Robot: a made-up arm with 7 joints. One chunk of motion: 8 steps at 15 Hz.
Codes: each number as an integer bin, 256 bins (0 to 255) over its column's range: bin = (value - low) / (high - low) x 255, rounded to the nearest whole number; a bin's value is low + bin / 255 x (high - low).
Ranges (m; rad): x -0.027..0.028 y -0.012..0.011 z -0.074..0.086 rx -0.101..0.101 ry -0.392..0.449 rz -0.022..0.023
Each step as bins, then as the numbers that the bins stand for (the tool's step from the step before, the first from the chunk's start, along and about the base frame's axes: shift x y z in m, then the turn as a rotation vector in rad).
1 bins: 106 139 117 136 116 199
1 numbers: -0.00414 0.00054 -0.00059 0.00673 -0.00943 0.01312
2 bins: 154 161 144 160 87 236
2 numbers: 0.00622 0.00252 0.01635 0.02575 -0.10507 0.01965
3 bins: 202 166 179 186 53 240
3 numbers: 0.01657 0.00297 0.03831 0.04634 -0.21720 0.02035
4 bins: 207 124 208 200 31 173
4 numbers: 0.01765 -0.00082 0.05651 0.05743 -0.28976 0.00853
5 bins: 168 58 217 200 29 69
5 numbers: 0.00924 -0.00677 0.06216 0.05743 -0.29636 -0.00982
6 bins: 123 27 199 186 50 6
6 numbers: -0.00047 -0.00956 0.05086 0.04634 -0.22710 -0.02094
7 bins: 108 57 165 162 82 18
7 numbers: -0.00371 -0.00686 0.02953 0.02733 -0.12156 -0.01882
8 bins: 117 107 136 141 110 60
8 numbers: -0.00176 -0.00235 0.01133 0.01069 -0.02922 -0.01141
